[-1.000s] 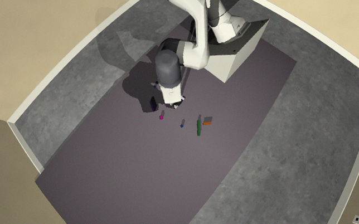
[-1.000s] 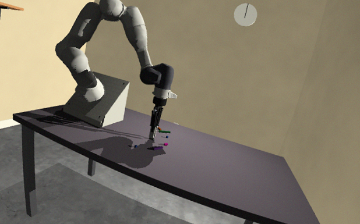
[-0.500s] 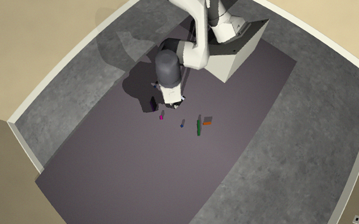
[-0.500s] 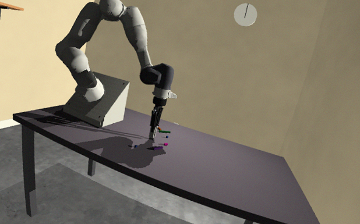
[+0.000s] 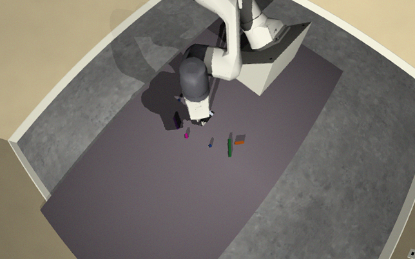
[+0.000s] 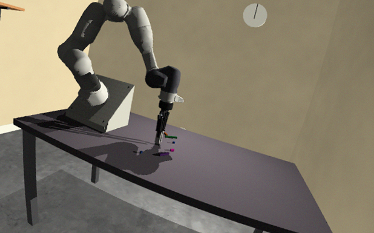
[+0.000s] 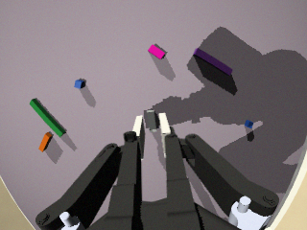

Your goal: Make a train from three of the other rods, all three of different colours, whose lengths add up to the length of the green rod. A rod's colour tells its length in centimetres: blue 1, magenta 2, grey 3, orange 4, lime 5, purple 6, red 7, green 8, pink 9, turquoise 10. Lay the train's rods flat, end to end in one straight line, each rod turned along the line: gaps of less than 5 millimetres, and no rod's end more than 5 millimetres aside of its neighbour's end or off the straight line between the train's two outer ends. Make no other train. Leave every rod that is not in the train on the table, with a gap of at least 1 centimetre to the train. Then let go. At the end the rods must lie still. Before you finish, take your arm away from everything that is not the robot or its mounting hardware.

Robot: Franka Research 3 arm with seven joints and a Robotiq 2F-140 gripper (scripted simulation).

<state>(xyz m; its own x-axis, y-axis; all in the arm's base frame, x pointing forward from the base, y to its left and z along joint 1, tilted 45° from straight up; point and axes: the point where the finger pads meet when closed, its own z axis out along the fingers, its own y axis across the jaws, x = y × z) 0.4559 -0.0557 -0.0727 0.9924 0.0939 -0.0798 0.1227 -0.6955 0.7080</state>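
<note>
Now: hand 5 cm above the grey rod. From my hand the other things lie so: purple rod (9 cm to the right, 9 cm ahead, 5 cm below); green rod (17 cm to the left, 5 cm below); magenta rod (10 cm ahead, 5 cm below, 1 cm to the right).
</note>
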